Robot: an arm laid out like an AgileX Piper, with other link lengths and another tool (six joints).
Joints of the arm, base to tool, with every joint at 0 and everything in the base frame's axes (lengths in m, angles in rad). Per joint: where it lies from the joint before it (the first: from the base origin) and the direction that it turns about. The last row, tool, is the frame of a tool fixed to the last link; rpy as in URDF.
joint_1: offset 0 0 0.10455 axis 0 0 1
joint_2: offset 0 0 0 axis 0 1 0
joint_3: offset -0.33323 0 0.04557 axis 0 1 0
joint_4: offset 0.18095 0 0.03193 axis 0.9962 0 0.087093
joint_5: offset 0 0 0 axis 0 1 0
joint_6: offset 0.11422 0 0.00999 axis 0.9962 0 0.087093
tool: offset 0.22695 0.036 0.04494 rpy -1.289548 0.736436 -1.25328
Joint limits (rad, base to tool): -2.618..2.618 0..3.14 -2.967..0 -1.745..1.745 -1.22..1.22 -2.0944..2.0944
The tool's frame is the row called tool.
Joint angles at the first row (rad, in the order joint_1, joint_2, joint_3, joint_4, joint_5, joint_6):
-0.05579, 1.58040, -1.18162, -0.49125, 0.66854, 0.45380
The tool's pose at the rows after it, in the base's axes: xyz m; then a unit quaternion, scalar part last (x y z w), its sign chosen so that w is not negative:
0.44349, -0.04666, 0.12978, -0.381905, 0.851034, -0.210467, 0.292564
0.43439, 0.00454, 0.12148, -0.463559, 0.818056, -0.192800, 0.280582
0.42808, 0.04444, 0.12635, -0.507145, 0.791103, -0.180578, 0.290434
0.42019, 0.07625, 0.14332, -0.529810, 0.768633, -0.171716, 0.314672
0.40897, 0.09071, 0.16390, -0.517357, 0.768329, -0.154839, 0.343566
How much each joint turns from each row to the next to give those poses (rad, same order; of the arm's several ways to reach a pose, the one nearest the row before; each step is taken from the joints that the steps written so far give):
0.09291, 0.00000, 0.00001, 0.03412, 0.03688, -0.14062
0.11544, -0.00182, 0.00000, 0.01778, 0.03144, -0.09130
0.09044, -0.01825, 0.00000, 0.01052, 0.00894, -0.02897
0.07250, -0.04415, 0.00000, 0.01176, 0.00507, -0.00658
0.01737, -0.06165, 0.00000, 0.05376, 0.01251, -0.00072

